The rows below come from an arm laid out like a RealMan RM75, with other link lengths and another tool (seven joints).
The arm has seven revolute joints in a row. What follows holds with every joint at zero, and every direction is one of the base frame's.
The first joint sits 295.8 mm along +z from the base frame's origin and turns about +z.
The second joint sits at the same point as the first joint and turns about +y.
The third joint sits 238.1 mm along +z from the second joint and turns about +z.
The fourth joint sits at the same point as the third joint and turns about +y.
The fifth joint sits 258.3 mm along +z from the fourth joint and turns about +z.
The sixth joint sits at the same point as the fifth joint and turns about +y.
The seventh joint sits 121 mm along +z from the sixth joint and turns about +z.
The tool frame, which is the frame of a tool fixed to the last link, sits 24 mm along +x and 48 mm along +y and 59 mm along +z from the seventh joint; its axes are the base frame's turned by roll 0, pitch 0.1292 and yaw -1.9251 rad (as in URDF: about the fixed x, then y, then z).
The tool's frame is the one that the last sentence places.
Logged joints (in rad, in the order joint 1, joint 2, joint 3, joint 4, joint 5, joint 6, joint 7), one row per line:
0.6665 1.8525 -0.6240 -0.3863 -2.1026 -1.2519 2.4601
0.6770 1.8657 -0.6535 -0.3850 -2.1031 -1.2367 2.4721
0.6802 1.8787 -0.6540 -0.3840 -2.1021 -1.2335 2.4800
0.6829 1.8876 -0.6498 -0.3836 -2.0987 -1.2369 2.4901
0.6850 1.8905 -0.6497 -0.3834 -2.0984 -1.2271 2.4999
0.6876 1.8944 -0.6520 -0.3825 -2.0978 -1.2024 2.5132
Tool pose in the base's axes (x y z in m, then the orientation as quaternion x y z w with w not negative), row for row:
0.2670 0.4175 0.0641 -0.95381 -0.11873 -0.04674 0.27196
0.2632 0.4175 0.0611 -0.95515 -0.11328 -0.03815 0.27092
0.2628 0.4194 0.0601 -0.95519 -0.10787 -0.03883 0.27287
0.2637 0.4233 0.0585 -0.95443 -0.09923 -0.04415 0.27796
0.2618 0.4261 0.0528 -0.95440 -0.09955 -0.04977 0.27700
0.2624 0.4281 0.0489 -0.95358 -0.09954 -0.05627 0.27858
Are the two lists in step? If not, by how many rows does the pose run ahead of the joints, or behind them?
The pose runs 2 rows ahead of the joints: the pose in row i belongs to the joints in row i + 2.
